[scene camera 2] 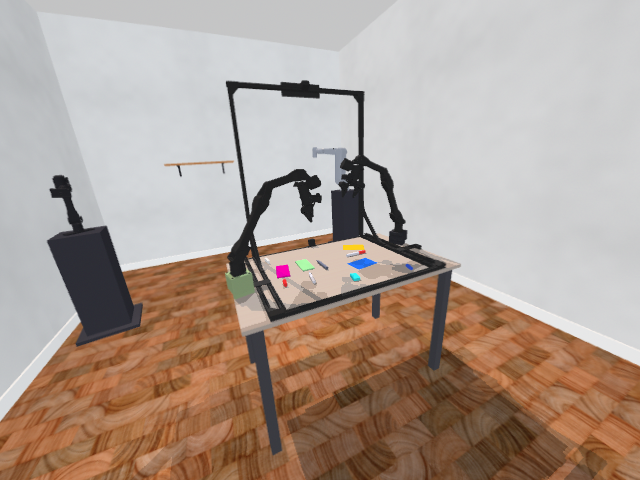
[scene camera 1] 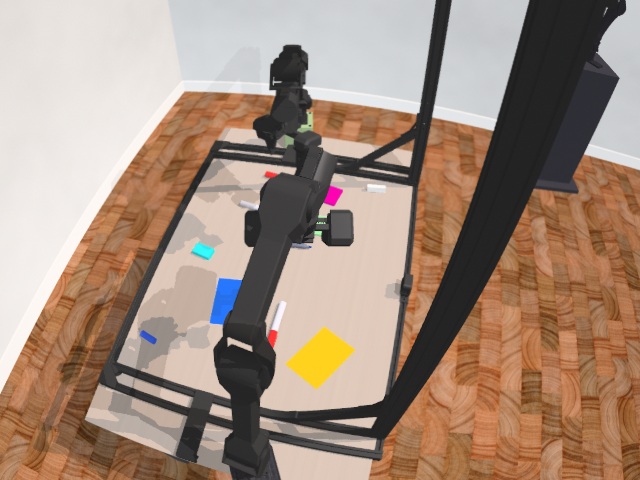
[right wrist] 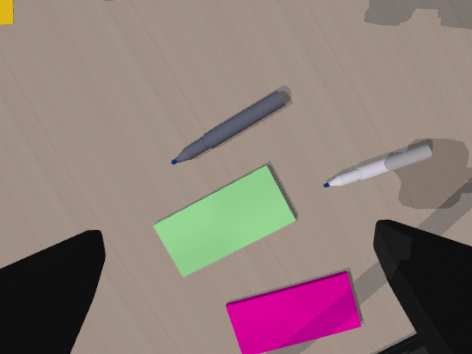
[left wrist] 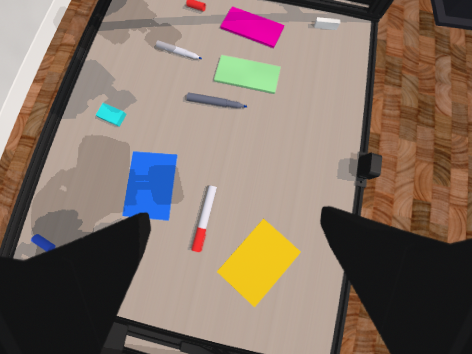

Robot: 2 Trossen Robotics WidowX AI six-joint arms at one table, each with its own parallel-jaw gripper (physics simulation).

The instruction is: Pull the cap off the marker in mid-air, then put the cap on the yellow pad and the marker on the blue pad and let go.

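Frame: origin at the left arm's base, x ahead, y right, z down, level; centimetres.
Seen in the pictures: left gripper, fingertip midpoint: [scene camera 2: 347, 197] [left wrist: 236, 218]; right gripper, fingertip midpoint: [scene camera 2: 312, 219] [scene camera 1: 284, 160] [right wrist: 240, 239]; left arm's base, link origin: [scene camera 2: 398, 230] [scene camera 1: 251, 463]; right arm's base, link origin: [scene camera 2: 238, 273] [scene camera 1: 298, 119].
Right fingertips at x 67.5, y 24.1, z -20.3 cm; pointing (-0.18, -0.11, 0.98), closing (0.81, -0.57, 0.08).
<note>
Offsets run from my right fingertips to a thing's top centre. "spot": to the spot under its first point.
A white marker {dx -29.7, dy -10.3, dz +27.2 cm} [scene camera 1: 277, 317] [scene camera 2: 352, 254] [left wrist: 207, 207] with its red cap {dx -33.8, dy -12.5, dz +27.2 cm} [scene camera 1: 272, 338] [scene camera 2: 361, 252] [left wrist: 199, 240] on lies flat on the table between the blue pad {dx -19.6, dy -20.8, dz +29.0 cm} [scene camera 1: 221, 304] [scene camera 2: 362, 263] [left wrist: 150, 186] and the yellow pad {dx -41.4, dy -1.5, dz +29.0 cm} [scene camera 1: 320, 357] [scene camera 2: 353, 247] [left wrist: 259, 262]. Both pads are bare. My left gripper [left wrist: 236, 218] is open and empty, high above the table; its arm hides part of the blue pad in scene camera 1. My right gripper [right wrist: 240, 239] is open and empty, high above the green block; a corner of the yellow pad {spot: dx -34.5, dy +1.0, dz +29.0 cm} [right wrist: 6, 12] shows in the right wrist view.
A dark grey pen {dx -4.3, dy -1.5, dz +27.2 cm} [left wrist: 215, 101] [right wrist: 242, 120], a pale pen {dx +12.0, dy -7.5, dz +27.4 cm} [left wrist: 177, 50] [right wrist: 380, 166], a green block {dx +1.3, dy +7.4, dz +28.3 cm} [left wrist: 247, 74] [right wrist: 225, 220] and a magenta block {dx +14.8, dy +12.3, dz +28.3 cm} [left wrist: 252, 27] [right wrist: 295, 312] lie toward the right arm. A cyan block {dx -0.7, dy -26.9, dz +27.6 cm} [left wrist: 111, 114] and blue cap {dx -26.6, dy -46.5, dz +27.0 cm} [left wrist: 43, 242] lie left. A black frame surrounds the table.
</note>
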